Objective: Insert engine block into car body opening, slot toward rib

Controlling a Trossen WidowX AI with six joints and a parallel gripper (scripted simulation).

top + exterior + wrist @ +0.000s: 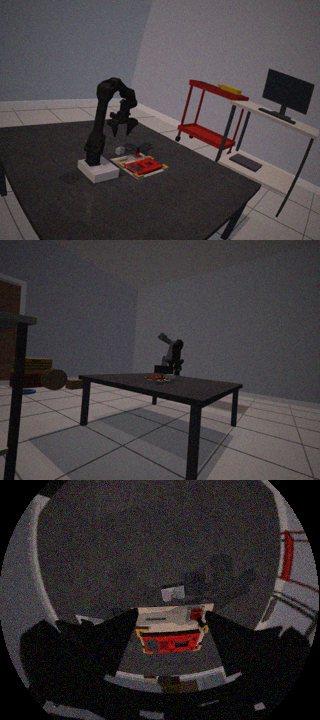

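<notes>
The grey engine block lies 1 cm ahead of my gripper tip, 1 cm to the right of it and 9 cm below it.
</notes>
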